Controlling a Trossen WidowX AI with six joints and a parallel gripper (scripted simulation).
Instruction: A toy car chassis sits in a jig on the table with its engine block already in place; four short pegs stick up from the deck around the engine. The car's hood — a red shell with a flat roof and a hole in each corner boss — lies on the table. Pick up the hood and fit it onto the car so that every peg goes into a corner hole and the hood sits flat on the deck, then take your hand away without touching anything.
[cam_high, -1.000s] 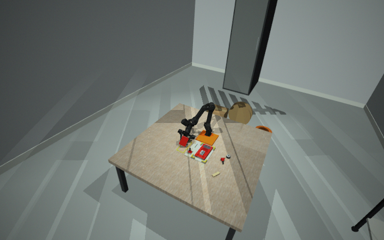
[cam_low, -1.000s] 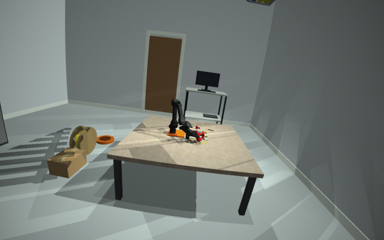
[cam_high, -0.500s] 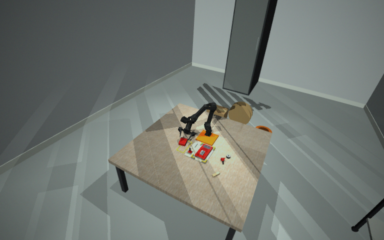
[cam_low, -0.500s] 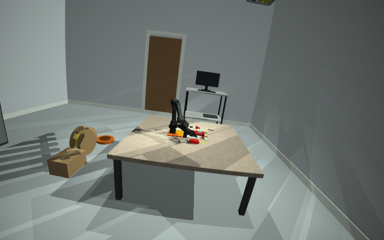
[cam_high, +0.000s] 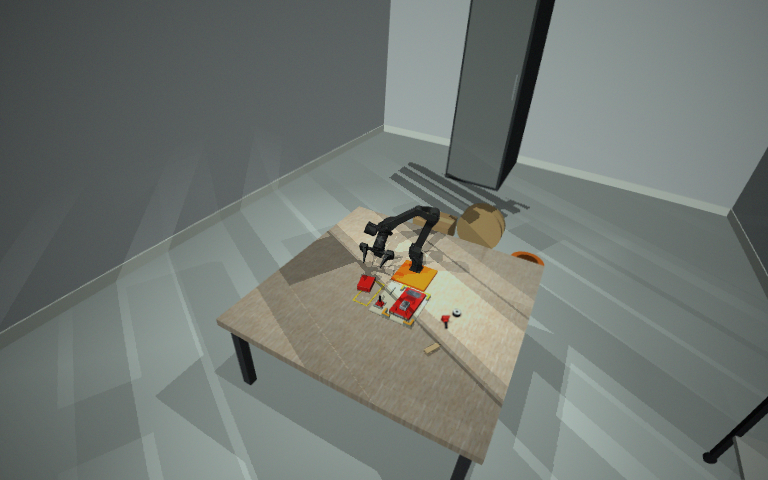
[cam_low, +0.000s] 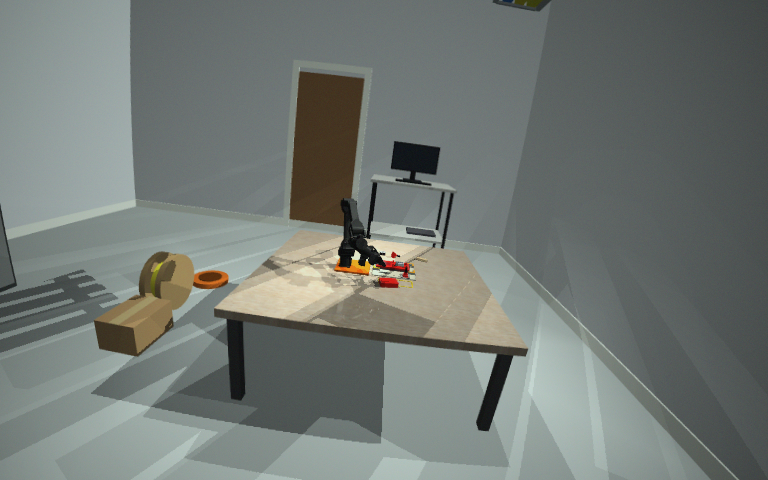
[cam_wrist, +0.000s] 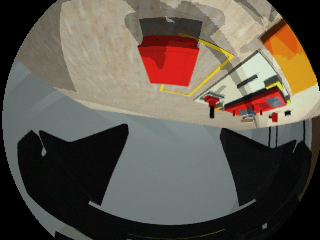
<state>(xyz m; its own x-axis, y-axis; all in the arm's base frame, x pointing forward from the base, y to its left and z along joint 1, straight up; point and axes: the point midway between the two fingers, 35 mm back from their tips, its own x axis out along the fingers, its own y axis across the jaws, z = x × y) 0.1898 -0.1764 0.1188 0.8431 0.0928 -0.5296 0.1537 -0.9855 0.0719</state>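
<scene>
Now: gripper tip 40 mm short of the red hood, 10 mm to the left of it and 100 mm above it. Also, from my gripper tip: tan block 270 mm ahead, 450 mm to the left, 110 mm below.
</scene>
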